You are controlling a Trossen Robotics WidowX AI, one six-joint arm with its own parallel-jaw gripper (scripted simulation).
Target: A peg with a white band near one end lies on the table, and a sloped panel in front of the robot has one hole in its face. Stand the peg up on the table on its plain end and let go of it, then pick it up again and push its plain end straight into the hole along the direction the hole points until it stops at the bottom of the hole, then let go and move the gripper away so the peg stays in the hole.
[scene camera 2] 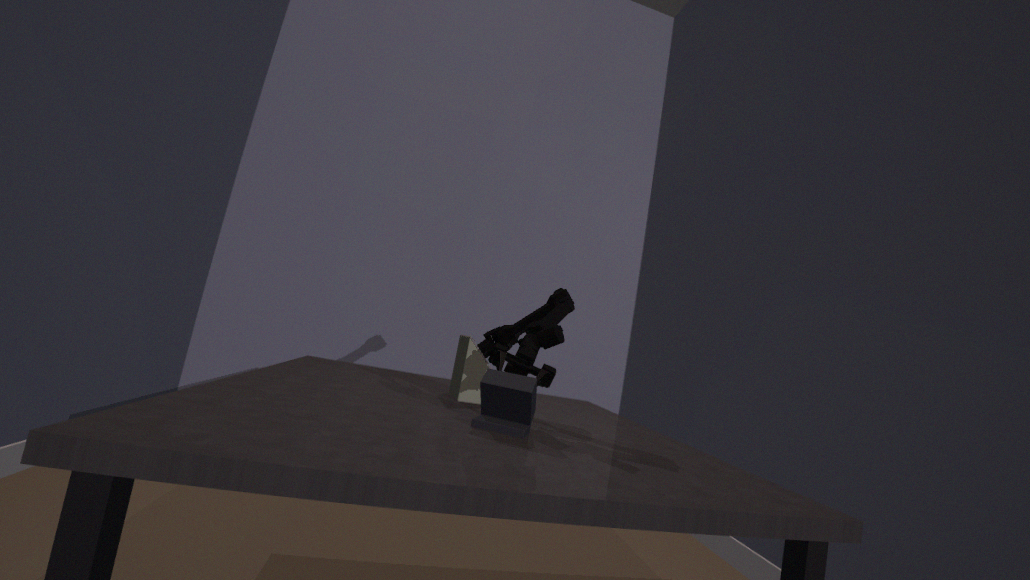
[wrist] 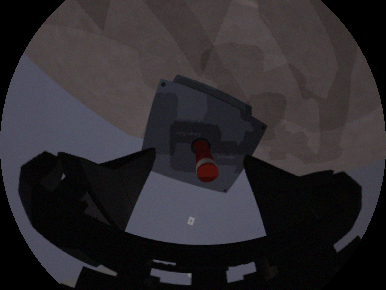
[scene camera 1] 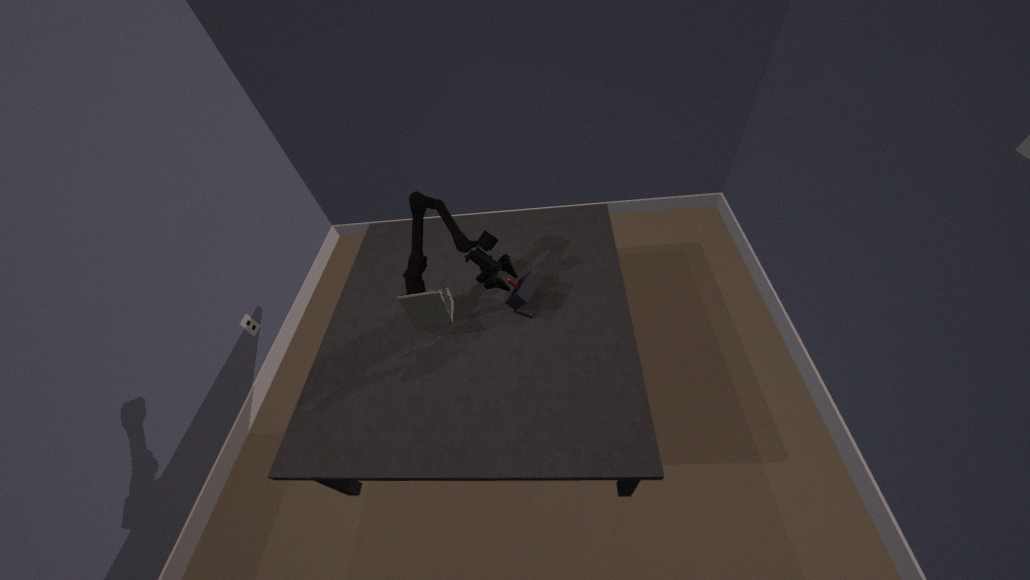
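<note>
There is a panel [scene camera 2: 504,395] here, and the wrist view gives me the panel too [wrist: 179,114]. As for my gripper [scene camera 2: 513,384], it is open and holds nothing. I can also find the gripper [wrist: 201,156] in the wrist view, and scene camera 1 gives me another sight of the gripper [scene camera 1: 513,283].
</note>
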